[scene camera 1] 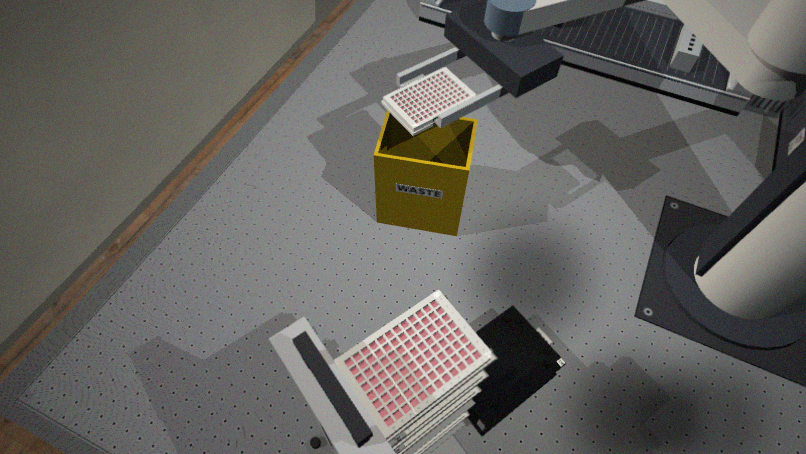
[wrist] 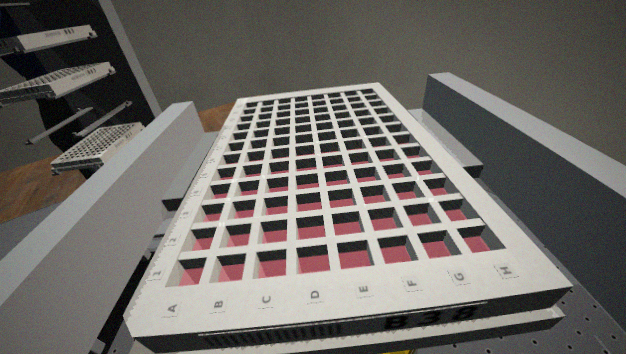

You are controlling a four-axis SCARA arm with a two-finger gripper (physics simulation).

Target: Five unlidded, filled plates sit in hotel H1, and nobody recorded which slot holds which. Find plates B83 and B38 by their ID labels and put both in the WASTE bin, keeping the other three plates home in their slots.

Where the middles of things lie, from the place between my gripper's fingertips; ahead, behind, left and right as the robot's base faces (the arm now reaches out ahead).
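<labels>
Dark ribbed deck (scene camera 1: 719, 80): well below my hand, far to the right of it, a good way behind it.
</labels>
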